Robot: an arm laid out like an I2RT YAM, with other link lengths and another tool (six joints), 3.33 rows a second.
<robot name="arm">
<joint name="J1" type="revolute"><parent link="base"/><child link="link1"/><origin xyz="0.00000 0.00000 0.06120" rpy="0.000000 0.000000 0.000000"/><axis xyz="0 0 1"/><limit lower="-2.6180" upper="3.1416"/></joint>
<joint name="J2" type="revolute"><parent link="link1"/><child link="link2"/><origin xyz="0.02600 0.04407 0.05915" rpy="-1.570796 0.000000 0.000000"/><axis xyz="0 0 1"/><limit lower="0.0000" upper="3.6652"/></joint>
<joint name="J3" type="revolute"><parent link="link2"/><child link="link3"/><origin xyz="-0.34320 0.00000 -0.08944" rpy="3.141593 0.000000 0.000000"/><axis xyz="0 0 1"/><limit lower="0.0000" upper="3.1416"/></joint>
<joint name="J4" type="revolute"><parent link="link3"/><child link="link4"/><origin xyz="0.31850 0.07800 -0.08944" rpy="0.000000 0.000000 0.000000"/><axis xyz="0 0 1"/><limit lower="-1.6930" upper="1.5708"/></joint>
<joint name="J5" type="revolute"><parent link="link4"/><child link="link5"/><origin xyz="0.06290 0.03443 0.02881" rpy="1.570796 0.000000 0.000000"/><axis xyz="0 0 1"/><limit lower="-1.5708" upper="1.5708"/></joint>
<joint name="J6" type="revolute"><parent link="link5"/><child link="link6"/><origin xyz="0.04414 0.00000 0.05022" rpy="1.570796 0.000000 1.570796"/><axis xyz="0 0 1"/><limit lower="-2.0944" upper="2.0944"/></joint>
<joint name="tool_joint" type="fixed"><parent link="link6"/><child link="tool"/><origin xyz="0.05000 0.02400 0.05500" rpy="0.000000 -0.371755 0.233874"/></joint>
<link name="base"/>
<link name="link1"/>
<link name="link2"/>
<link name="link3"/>
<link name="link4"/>
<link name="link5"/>
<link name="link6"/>
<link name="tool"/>
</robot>
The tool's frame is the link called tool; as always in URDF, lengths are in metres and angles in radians.
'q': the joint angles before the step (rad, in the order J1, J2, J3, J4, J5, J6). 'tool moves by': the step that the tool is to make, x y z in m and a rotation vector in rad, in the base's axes. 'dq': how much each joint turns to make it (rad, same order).
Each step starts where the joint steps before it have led.
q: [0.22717, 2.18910, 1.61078, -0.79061, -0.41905, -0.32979]
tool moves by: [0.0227, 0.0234, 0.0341, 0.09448, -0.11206, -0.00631]
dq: [0.01915, -0.01725, 0.07121, 0.06302, -0.05606, 0.04700]
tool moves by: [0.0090, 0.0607, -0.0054, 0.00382, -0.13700, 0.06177]
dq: [0.10332, 0.02308, -0.00118, 0.16730, 0.05034, 0.02512]
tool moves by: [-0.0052, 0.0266, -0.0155, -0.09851, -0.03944, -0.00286]
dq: [0.06719, 0.03310, -0.00013, 0.03705, 0.12668, 0.01149]
